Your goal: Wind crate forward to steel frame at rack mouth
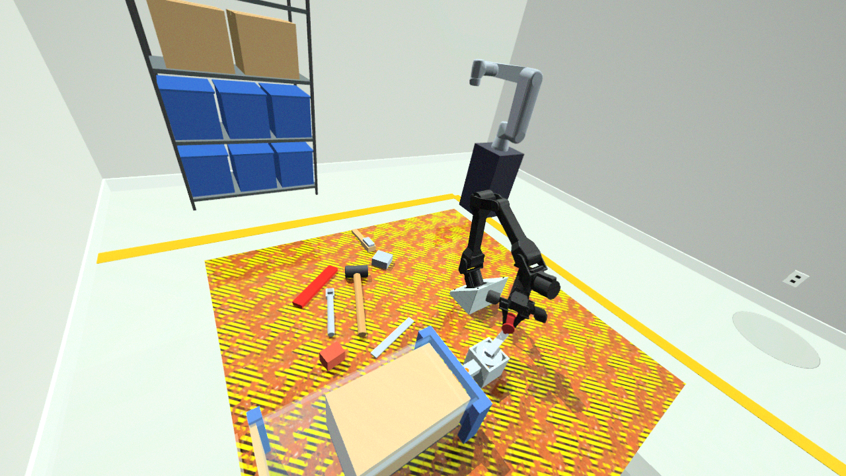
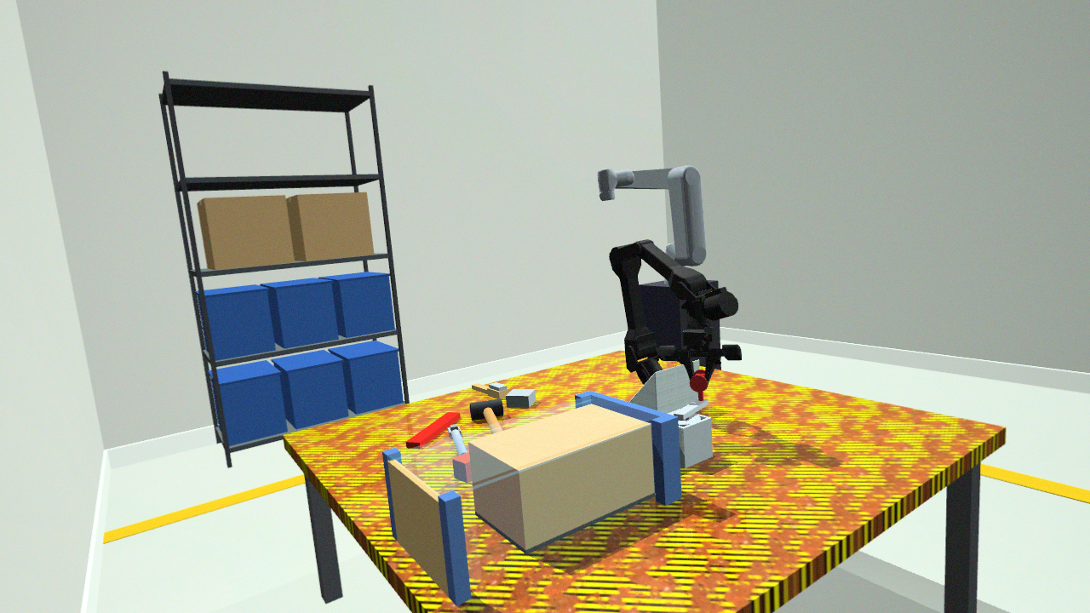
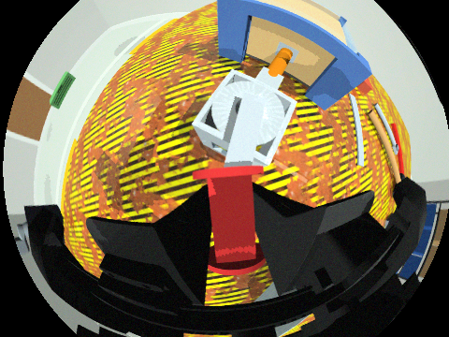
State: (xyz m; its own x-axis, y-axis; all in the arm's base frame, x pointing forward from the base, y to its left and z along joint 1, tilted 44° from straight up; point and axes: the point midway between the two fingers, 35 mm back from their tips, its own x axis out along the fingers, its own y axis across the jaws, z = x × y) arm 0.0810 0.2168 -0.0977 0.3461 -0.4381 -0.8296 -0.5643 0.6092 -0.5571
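Now: the winch handle 3 cm below my gripper tip and 2 cm ahead of it. Round my gripper tip: red grip: 1 cm to the right, 1 cm behind; blue steel frame: 24 cm ahead, 3 cm below, 2 cm to the left; grey winch: 10 cm below, 7 cm ahead, 1 cm to the left.
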